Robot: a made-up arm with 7 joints.
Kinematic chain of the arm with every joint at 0, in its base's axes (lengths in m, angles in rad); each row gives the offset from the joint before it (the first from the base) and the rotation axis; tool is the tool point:
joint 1: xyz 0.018 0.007 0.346 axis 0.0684 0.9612 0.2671
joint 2: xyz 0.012 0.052 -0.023 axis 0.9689 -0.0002 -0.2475
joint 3: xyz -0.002 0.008 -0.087 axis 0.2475 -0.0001 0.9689
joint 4: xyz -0.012 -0.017 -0.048 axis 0.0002 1 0
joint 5: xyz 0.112 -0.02 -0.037 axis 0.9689 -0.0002 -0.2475
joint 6: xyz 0.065 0.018 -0.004 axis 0.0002 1 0
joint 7: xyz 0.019 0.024 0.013 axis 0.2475 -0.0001 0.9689
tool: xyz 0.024 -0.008 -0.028
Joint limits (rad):
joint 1: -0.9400..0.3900
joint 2: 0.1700..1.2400
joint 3: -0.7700..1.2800
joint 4: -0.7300..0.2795
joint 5: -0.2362..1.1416
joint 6: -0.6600..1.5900
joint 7: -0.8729..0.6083
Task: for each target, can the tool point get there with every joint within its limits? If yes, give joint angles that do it. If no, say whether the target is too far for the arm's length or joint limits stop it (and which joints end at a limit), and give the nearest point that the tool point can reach.
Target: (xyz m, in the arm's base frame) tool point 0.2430 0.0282 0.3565
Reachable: yes | joints -0.4276 0.4412 0.0490 -0.5489 0.6151 -0.1079 -0.2984
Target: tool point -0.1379 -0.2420 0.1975
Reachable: no: joint limits stop it (at a limit: joint 1, joint 2, joint 3, joint 5, joint 6) | nearest point 0.0333 -0.0822 0.0944 | short by 0.256 m
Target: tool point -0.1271 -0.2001 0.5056
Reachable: no: joint limits stop it (at a limit: joint 1, joint 2, joint 3, joint 4, joint 5, joint 6) | nearest point 0.0659 -0.0835 0.4089 | short by 0.245 m
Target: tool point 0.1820 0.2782 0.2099
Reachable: yes | joints -0.0725 0.5518 0.8399 0.1749 0.2214 0.7904 -0.5798
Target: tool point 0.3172 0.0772 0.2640
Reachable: yes | joints -0.5183 0.6455 -0.0556 0.1195 0.5129 -0.2872 -0.3952
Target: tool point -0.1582 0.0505 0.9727
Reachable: no: too far | nearest point 0.0513 0.1224 0.5510 | short by 0.476 m
